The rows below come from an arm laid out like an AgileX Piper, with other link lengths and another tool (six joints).
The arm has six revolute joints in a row. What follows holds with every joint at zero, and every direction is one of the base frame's.
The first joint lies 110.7 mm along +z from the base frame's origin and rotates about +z.
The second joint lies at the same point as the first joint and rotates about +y.
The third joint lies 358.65 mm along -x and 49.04 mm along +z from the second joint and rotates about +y.
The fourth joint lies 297.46 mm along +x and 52.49 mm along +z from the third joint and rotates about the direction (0.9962, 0, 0.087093).
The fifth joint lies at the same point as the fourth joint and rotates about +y.
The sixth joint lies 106.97 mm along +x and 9.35 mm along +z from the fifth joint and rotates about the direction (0.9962, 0, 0.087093).
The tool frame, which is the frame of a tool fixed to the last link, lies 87.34 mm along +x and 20 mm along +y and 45.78 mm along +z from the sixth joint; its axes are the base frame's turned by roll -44.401, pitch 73.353 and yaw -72.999 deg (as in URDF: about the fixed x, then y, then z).
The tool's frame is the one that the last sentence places.
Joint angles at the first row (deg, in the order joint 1, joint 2, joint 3, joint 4, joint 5, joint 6):
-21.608 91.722 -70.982 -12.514 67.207 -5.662
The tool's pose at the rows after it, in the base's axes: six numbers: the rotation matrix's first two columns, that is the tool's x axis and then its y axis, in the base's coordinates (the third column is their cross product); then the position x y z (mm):
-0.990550 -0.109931 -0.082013 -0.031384 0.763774 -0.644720 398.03 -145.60 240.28
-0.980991 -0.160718 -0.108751 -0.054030 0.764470 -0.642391 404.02 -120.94 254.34
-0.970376 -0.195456 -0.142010 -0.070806 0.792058 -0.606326 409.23 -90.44 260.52
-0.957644 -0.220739 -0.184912 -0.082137 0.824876 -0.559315 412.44 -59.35 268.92
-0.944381 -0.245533 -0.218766 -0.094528 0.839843 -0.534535 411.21 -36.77 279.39
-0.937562 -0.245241 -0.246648 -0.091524 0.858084 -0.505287 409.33 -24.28 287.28
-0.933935 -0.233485 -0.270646 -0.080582 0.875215 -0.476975 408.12 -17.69 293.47
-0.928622 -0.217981 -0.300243 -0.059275 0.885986 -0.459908 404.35 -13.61 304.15
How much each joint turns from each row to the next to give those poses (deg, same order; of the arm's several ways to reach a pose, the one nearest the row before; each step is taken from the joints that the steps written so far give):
2.266 -0.450 -3.368 2.692 1.518 -0.780
3.137 -1.242 -0.916 0.768 0.784 -0.113
2.918 -0.847 -0.016 3.092 0.171 -0.001
2.658 -1.047 -0.001 3.836 0.018 0.001
2.158 -1.363 0.000 2.126 0.116 -0.001
0.736 -0.978 0.000 2.253 0.135 0.001
0.011 -0.696 0.000 2.088 0.004 -0.001
-0.001 -1.385 0.001 1.289 -0.001 0.505

